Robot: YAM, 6 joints.
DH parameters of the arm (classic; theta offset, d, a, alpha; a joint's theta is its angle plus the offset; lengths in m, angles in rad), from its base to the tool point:
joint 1: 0 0.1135 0.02 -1.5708
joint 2: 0 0 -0.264 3.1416
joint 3: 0.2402 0 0.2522 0
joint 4: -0.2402 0 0.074 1.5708
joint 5: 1.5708 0 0 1.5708
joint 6: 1.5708 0.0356 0 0
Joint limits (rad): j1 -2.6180..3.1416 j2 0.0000..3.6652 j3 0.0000..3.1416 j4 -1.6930..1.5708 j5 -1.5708..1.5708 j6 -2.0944..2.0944
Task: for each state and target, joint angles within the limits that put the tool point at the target. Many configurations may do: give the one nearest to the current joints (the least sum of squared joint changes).
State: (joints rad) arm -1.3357 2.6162 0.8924 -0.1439 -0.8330 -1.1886
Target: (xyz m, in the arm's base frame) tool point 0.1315 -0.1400 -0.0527
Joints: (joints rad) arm -0.9633 2.4317 0.6664 -0.2560 -0.9082 -1.1886
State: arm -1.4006 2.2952 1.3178 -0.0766 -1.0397 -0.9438
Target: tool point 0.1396 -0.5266 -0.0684
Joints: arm -1.3601 2.9615 2.0280 0.1656 -0.8342 -0.9438
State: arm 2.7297 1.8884 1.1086 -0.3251 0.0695 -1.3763
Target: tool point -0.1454 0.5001 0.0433
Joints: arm 1.8612 2.5380 1.7188 -0.0290 0.1099 -1.3763
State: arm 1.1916 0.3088 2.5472 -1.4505 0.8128 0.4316
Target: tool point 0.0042 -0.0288 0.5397
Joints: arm 1.0368 0.8795 2.1109 -1.5041 0.5390 0.4316
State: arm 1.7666 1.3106 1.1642 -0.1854 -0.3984 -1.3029
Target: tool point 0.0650 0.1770 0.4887
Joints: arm 1.1636 0.9714 1.3122 -0.1661 -0.2968 -1.3029
